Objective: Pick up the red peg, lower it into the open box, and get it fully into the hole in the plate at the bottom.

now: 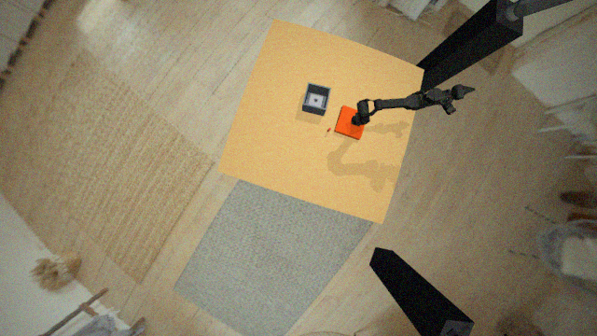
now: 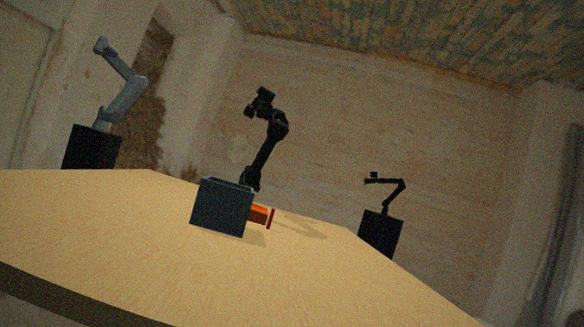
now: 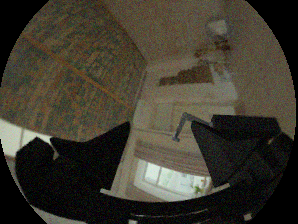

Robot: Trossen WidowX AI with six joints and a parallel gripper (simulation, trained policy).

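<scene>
My gripper tip is now 53 cm short of the red peg, 24 cm to the right of it and 55 cm above it.
</scene>
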